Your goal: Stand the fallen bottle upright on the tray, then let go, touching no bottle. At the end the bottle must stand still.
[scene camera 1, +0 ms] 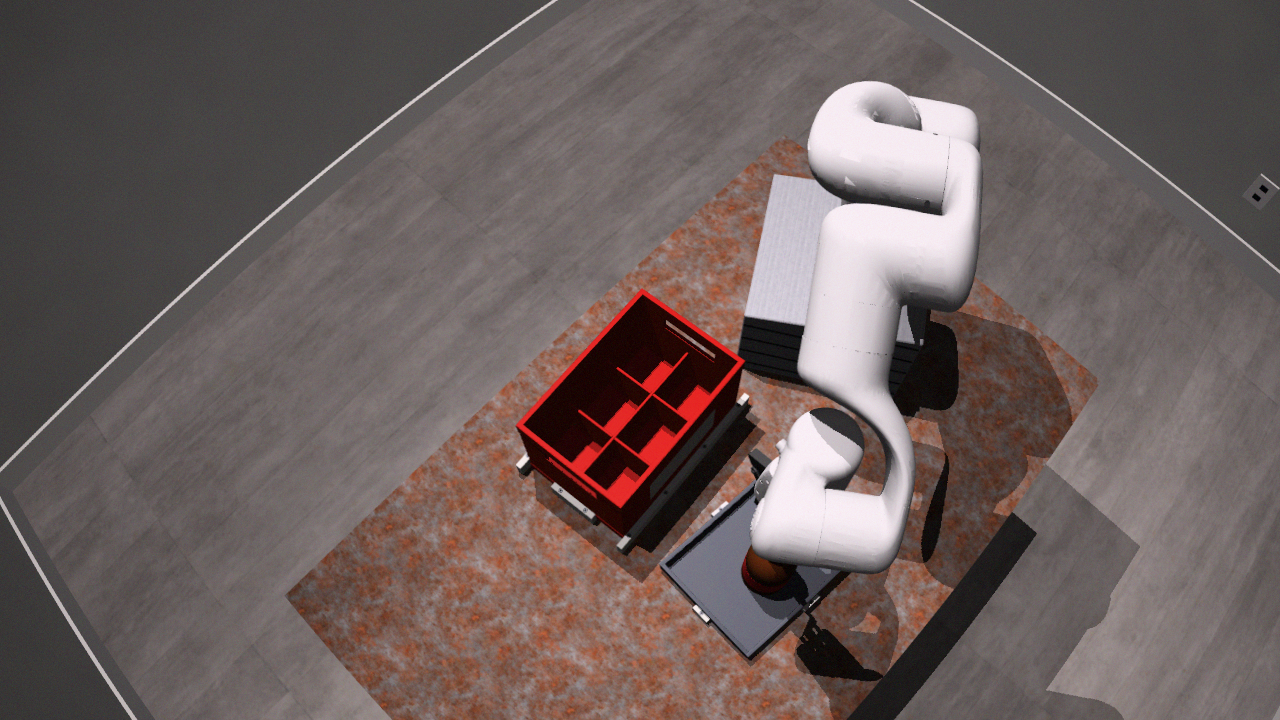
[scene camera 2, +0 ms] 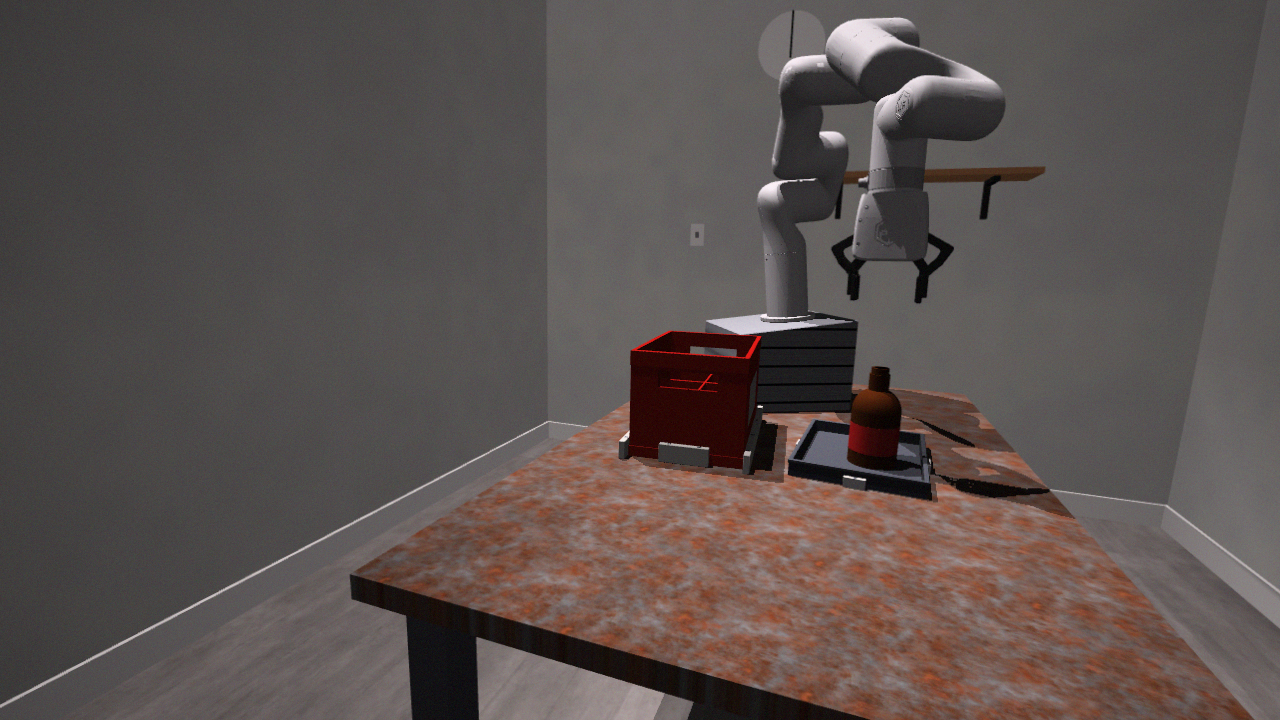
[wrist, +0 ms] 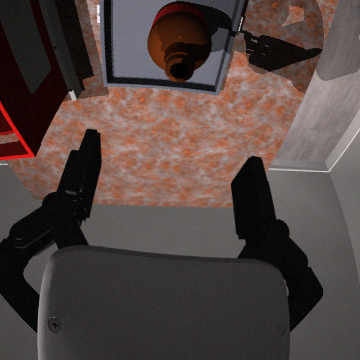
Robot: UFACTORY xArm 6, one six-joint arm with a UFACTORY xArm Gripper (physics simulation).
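Where they show: gripper, fingertip midpoint: (scene camera 2: 885,301) (wrist: 172,157); arm's base at its link origin: (scene camera 2: 787,318).
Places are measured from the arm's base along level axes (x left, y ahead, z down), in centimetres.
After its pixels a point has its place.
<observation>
The brown bottle with a red label (scene camera 1: 766,573) @[x 16.4, y 46.8, z 7.4 cm] (scene camera 2: 874,429) @[x 15.2, y 47.6, z 11.9 cm] (wrist: 180,42) @[x 15.9, y 42.4, z 6.0 cm] stands upright on the dark blue-grey tray (scene camera 1: 751,654) @[x 21.9, y 55.6, z 16.3 cm] (scene camera 2: 805,470) @[x 5.4, y 53.5, z 17.6 cm] (wrist: 160,87) @[x 12.3, y 54.5, z 16.2 cm]. In scene camera 1 the arm hides part of it. My gripper (scene camera 2: 886,297) @[x 15.3, y 43.9, z -7.5 cm] (wrist: 172,157) @[x 15.3, y 43.9, z -7.5 cm] is open and empty, its two black fingers wide apart. In scene camera 2 it hangs well above the bottle's mouth, and the bottle is apart from both fingers. In scene camera 1 the fingers are mostly hidden by the arm.
A red crate with compartments (scene camera 1: 572,362) @[x -22.6, y 41.4, z 1.3 cm] (scene camera 2: 693,420) @[x -11.9, y 53.3, z 11.7 cm] (wrist: 30,120) @[x -4.0, y 49.4, z 4.3 cm] stands beside the tray, with pale brackets around its base. The arm's base stands on a grey ribbed block (scene camera 1: 783,241) @[x -11.5, y 5.9, z 1.5 cm] (scene camera 2: 805,367) @[x 4.8, y 13.4, z 9.1 cm] at the back of the mottled orange-grey table (scene camera 1: 447,573) @[x -20.9, y 74.8, z 18.8 cm] (scene camera 2: 716,555) @[x -3.9, y 80.3, z 18.8 cm] (wrist: 165,130) @[x 12.1, y 66.7, z 18.8 cm].
</observation>
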